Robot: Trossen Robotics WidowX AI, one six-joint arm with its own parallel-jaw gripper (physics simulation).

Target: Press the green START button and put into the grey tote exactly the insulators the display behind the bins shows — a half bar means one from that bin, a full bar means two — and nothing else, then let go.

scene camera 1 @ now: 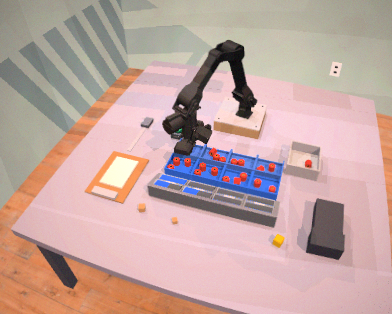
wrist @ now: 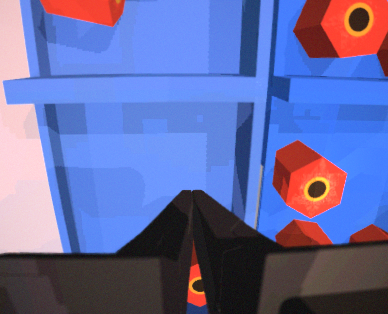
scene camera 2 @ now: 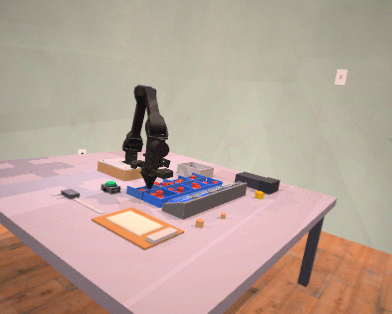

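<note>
My gripper (scene camera 2: 149, 187) (wrist: 191, 199) is shut and empty, pointing down over the robot-side bin at the button end. A red insulator (wrist: 198, 285) shows through the gap behind the fingertips, in that bin. More red insulators (scene camera 1: 214, 171) (wrist: 310, 185) lie in the blue bins (scene camera 1: 215, 184) (wrist: 150, 89). The grey display (scene camera 1: 215, 207) (scene camera 2: 200, 203) shows blue in its first two windows, a longer bar in the first and a shorter one in the second. The grey tote (scene camera 1: 302, 172) holds one red insulator (scene camera 1: 308, 163). The green button (scene camera 2: 111, 184) is partly hidden by the arm in scene camera 1.
An orange board (scene camera 1: 136, 172) lies left of the display. A dark block (scene camera 1: 327, 227) (scene camera 2: 257, 182) stands at the right, with a yellow cube (scene camera 1: 278, 240) (scene camera 2: 259, 195) near it. Two small orange cubes (scene camera 1: 142, 207) (scene camera 1: 174, 220) lie in front of the display.
</note>
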